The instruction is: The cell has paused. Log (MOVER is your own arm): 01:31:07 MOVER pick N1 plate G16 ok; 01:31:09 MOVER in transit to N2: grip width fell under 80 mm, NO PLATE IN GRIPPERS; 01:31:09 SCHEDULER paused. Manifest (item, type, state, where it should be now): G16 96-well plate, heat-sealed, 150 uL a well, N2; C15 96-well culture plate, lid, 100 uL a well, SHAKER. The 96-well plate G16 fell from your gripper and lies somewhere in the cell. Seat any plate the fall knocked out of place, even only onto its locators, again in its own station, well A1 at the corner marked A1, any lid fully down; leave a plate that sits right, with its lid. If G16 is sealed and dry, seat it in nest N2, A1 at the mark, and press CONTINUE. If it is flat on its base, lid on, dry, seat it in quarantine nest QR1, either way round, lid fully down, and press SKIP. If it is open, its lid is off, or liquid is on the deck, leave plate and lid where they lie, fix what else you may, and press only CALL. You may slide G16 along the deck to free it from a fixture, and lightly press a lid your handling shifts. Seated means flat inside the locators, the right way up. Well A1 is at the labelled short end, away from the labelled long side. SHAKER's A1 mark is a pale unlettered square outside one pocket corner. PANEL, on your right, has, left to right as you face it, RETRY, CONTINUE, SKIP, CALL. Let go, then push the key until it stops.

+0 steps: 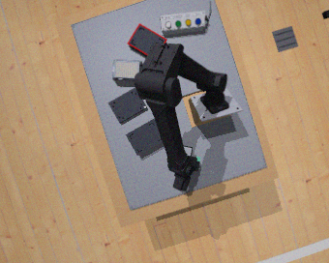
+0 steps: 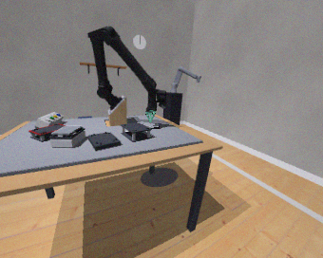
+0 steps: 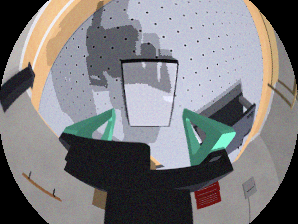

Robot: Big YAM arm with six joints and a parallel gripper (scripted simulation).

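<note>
Now: hand 50 mm above the plate G16. The rest, counted from my hand: red-framed nest: 620 mm to the right, 40 mm behind, 20 mm below; lidded plate: 520 mm to the right, 100 mm ahead, 10 mm above.
</note>
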